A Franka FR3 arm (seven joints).
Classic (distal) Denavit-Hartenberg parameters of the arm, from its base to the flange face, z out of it. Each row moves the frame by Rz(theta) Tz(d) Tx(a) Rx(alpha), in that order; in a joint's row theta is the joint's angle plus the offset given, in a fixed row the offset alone. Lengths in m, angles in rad.
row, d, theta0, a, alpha
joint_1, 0.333, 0, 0, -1.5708
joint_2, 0, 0, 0, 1.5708
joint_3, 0.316, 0, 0.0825, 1.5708
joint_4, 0, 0, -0.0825, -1.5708
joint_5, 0.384, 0, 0, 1.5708
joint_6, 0, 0, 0.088, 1.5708
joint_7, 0.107, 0, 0, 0
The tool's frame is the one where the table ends.
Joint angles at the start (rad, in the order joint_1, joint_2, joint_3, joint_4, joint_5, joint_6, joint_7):
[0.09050 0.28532 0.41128 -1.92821 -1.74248 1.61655 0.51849]
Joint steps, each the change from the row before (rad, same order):
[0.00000 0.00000 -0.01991 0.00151 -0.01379 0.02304 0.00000]
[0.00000 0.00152 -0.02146 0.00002 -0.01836 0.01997 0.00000]
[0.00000 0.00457 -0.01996 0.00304 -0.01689 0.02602 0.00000]
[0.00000 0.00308 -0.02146 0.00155 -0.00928 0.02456 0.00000]
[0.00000 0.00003 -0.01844 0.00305 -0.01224 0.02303 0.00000]
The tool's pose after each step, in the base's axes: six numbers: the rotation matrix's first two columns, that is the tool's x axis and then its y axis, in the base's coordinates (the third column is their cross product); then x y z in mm. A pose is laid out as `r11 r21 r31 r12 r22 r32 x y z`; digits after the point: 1 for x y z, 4 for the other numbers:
0.8035 0.5868 -0.0999 0.0784 0.0620 0.9950 593.9 179.1 408.8
0.7998 0.5909 -0.1059 0.0784 0.0722 0.9943 598.8 170.4 407.4
0.7925 0.5995 -0.1119 0.0815 0.0778 0.9936 604.1 163.2 405.0
0.7890 0.6030 -0.1177 0.0876 0.0792 0.9930 608.6 154.6 402.3
0.7842 0.6088 -0.1198 0.0878 0.0822 0.9927 612.7 147.6 402.6

